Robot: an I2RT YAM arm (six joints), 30 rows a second.
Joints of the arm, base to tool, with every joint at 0 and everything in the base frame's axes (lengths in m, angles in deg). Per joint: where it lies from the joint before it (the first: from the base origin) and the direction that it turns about. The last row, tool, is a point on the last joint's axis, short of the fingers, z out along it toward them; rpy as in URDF.
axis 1: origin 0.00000 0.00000 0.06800 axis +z
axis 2: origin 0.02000 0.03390 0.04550 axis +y
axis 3: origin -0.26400 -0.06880 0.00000 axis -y
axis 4: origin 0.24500 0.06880 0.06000 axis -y
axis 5: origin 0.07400 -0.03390 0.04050 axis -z
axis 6: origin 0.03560 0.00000 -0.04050 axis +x
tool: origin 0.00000 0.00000 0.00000 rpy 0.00 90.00 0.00
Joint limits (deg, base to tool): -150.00..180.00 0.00..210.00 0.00..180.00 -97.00..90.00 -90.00..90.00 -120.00..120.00
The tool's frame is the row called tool.
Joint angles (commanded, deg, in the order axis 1, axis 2, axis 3, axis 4, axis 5, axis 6), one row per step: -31.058 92.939 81.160 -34.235 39.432 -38.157; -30.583 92.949 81.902 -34.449 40.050 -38.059; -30.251 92.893 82.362 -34.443 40.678 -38.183; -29.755 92.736 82.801 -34.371 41.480 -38.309; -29.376 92.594 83.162 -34.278 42.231 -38.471; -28.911 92.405 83.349 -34.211 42.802 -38.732
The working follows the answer.
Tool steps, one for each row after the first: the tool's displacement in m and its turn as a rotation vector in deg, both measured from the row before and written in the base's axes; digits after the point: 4 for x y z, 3 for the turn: 0.0019 0.0020 0.0040 -0.633 -0.299 -0.010; 0.0011 0.0014 0.0031 -0.666 -0.121 -0.043; 0.0013 0.0024 0.0037 -0.839 -0.191 -0.008; 0.0009 0.0018 0.0032 -0.770 -0.124 -0.077; 0.0009 0.0025 0.0024 -0.595 0.026 0.183
Tool pose at each row, in the base's axes (x y z in m, rotation vector in deg; rounded; the steps above come from the unrounded poses): 0.2934 -0.2031 0.3128 12.116 147.806 -76.959; 0.2953 -0.2011 0.3169 12.207 147.103 -77.625; 0.2964 -0.1997 0.3200 12.224 146.526 -78.420; 0.2976 -0.1973 0.3237 12.208 145.751 -79.382; 0.2985 -0.1955 0.3269 12.251 145.092 -80.309; 0.2994 -0.1930 0.3293 11.890 144.619 -80.988

